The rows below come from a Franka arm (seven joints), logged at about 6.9 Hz.
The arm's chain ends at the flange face. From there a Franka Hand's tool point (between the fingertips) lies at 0.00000 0.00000 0.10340 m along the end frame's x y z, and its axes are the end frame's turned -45 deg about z.
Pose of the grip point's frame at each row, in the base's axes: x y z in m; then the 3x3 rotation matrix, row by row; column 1 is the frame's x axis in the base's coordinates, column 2 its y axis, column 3 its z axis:
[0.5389, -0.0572, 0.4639], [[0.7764, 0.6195, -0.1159], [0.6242, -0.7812, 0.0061], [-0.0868, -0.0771, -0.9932]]
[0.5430, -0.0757, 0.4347], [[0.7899, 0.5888, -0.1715], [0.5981, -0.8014, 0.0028], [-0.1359, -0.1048, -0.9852]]
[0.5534, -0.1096, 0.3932], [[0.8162, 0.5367, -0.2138], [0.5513, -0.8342, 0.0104], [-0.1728, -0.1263, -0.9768]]
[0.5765, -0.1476, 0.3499], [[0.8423, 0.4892, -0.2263], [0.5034, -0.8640, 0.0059], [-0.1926, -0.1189, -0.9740]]
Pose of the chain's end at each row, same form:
[0.5509, -0.0578, 0.5666], [[0.9871, -0.1109, -0.1159], [-0.1110, -0.9938, 0.0061], [-0.1159, 0.0069, -0.9932]]
[0.5607, -0.0760, 0.5366], [[0.9749, -0.1422, -0.1715], [-0.1438, -0.9896, 0.0028], [-0.1702, 0.0220, -0.9852]]
[0.5755, -0.1107, 0.4942], [[0.9566, -0.1976, -0.2138], [-0.2000, -0.9797, 0.0104], [-0.2115, 0.0329, -0.9768]]
[0.5999, -0.1482, 0.4506], [[0.9415, -0.2497, -0.2263], [-0.2550, -0.9669, 0.0059], [-0.2203, 0.0521, -0.9740]]

